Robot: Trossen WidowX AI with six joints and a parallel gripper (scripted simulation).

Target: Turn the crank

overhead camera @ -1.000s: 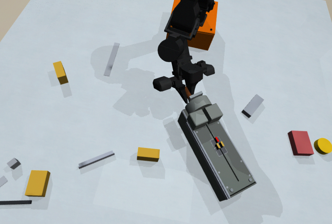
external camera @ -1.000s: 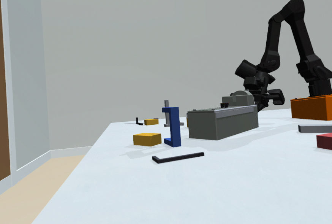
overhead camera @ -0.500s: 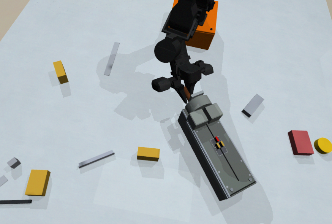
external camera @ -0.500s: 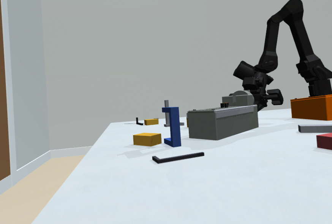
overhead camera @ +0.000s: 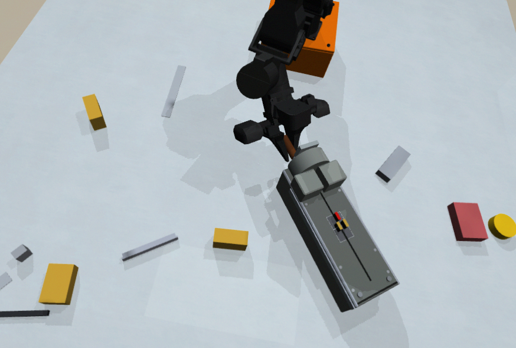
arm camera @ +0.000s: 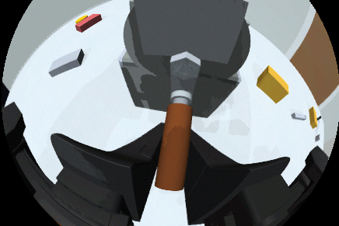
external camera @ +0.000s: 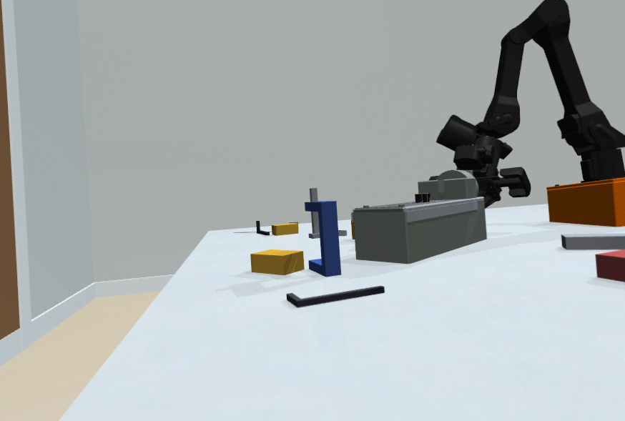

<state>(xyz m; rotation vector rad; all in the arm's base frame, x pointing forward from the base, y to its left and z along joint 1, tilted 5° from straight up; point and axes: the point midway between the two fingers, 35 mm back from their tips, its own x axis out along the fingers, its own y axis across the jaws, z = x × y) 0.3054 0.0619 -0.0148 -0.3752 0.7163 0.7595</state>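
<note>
The brown handle lies 20 mm above my gripper tip, 10 mm to the right of it and 10 mm behind it. The rest, counted from my gripper tip: red pointer 110 mm to the left, 100 mm ahead, 50 mm above; then grey block 210 mm to the left, 100 mm behind, 30 mm below; then blue clamp 280 mm ahead, 260 mm to the left, 20 mm above.
</note>
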